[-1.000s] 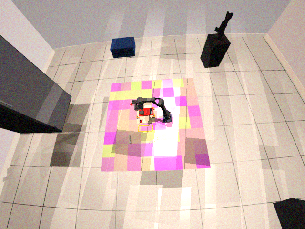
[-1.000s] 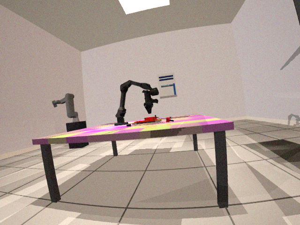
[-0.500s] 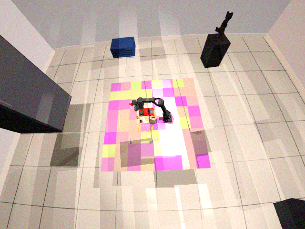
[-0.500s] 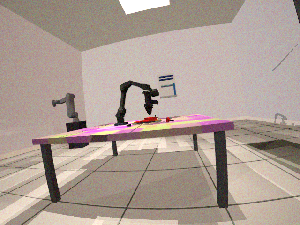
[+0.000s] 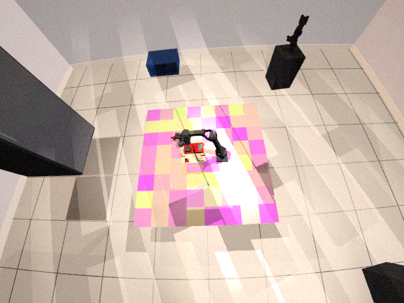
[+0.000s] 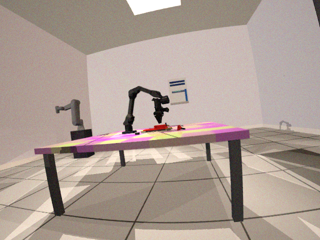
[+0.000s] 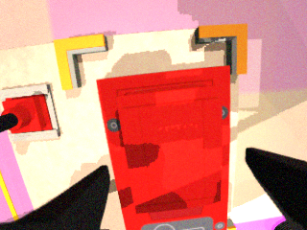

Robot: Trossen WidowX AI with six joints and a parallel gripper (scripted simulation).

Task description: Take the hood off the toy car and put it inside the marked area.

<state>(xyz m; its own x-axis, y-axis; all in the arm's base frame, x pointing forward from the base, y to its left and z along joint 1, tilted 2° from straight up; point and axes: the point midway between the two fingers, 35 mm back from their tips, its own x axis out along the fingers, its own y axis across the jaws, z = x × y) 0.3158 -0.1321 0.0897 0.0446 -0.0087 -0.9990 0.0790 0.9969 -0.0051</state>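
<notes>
The red hood lies 20 mm below my gripper tip.
</notes>
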